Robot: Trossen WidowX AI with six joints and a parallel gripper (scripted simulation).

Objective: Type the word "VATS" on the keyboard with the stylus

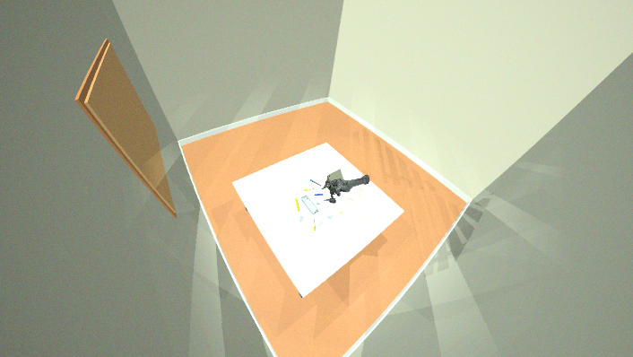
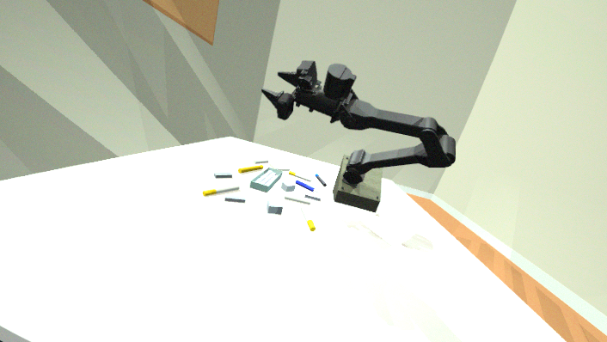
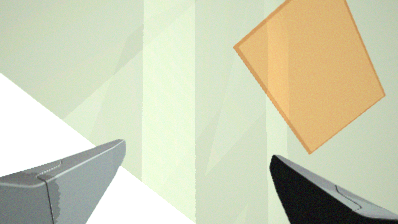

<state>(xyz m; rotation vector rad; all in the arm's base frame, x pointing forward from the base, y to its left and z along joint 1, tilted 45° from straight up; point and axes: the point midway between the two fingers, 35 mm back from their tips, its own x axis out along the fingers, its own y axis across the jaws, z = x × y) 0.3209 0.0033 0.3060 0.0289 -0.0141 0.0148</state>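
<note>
My gripper tip is now 15 cm to the left of the keyboard and 35 cm above it. Round my gripper tip: blue stylus: 18 cm behind, 21 cm to the right, 35 cm below; yellow bar: 11 cm ahead, 21 cm to the right, 35 cm below; dark pen: 18 cm behind, 40 cm to the right, 35 cm below.
</note>
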